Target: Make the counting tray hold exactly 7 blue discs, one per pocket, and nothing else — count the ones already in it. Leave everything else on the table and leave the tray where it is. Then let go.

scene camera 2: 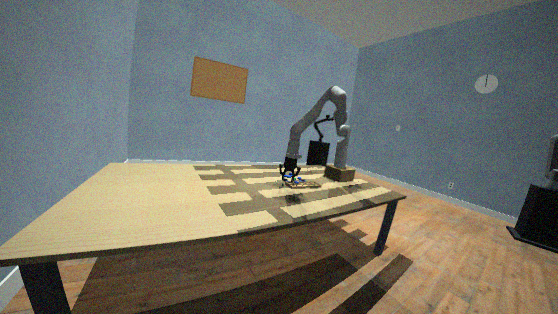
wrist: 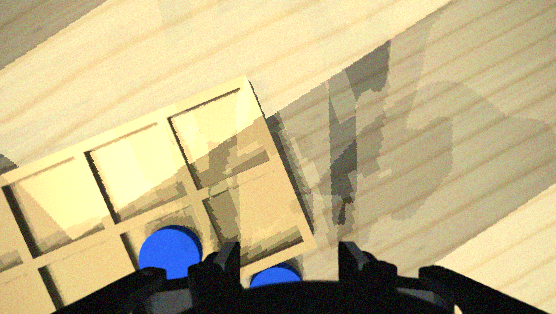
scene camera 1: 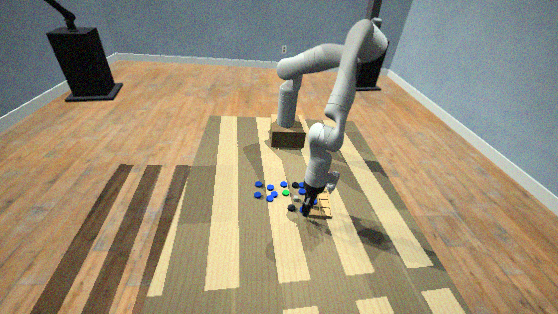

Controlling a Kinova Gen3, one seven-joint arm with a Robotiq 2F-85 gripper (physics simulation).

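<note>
The wooden counting tray (scene camera 1: 324,216) (scene camera 2: 311,186) (wrist: 197,192) has square pockets. One blue disc (scene camera 1: 315,202) (wrist: 170,252) sits in a pocket of the row nearer the gripper, second from the tray's end; the other pockets in the wrist view hold no disc, and part of the tray is cut off or hidden. Another blue disc (scene camera 1: 302,210) (wrist: 276,276) lies on the table just outside the tray's end pocket. My gripper (scene camera 1: 305,213) (scene camera 2: 289,179) (wrist: 289,261) is partly open and empty, low above this disc, which shows between the fingers, partly hidden by the gripper body.
Several more blue discs (scene camera 1: 258,184) lie on the table left of the tray in scene camera 1. Among them are a green disc (scene camera 1: 286,192), a black disc (scene camera 1: 295,185), another black disc (scene camera 1: 291,207) and a small pale piece (scene camera 1: 296,198). Striped shadows cross the table.
</note>
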